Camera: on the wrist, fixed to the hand. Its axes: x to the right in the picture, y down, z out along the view.
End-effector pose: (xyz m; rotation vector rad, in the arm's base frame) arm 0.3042 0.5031 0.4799 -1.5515 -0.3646 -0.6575
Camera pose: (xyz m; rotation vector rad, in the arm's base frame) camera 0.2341 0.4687 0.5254 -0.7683 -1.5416 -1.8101
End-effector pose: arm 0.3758 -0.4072 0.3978 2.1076 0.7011 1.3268
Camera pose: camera 0.3150 -0.3608 0.3498 0.8820 1.9556 0.4210
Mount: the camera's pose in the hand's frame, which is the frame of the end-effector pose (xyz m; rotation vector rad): -0.0218 -0.0745 -0.0462 0.1897 0.1222 -1.5806
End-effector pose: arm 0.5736 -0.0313 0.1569 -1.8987 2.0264 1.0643
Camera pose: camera 0.6620 -0.0363 0.1749 -2.4551 0.1512 0.2536
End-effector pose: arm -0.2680 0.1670 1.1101 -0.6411 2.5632 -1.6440
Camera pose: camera -0.2351 0.1881 1.1916 1.7712 -0.9767 1.1696
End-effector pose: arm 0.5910 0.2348 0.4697 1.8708 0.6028 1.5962
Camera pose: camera 0.5448 0.2803 0.4068 0.7613 1.7084 0.5325
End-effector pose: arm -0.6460 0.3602 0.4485 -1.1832 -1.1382 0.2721
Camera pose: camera -0.6462 0.2869 0.5012 0.0970 -1.5548 -0.8682
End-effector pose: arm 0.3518 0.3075 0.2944 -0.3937 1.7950 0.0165
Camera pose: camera 0.3332 0.2328 0.3417 -1.5633 1.1508 -1.2661
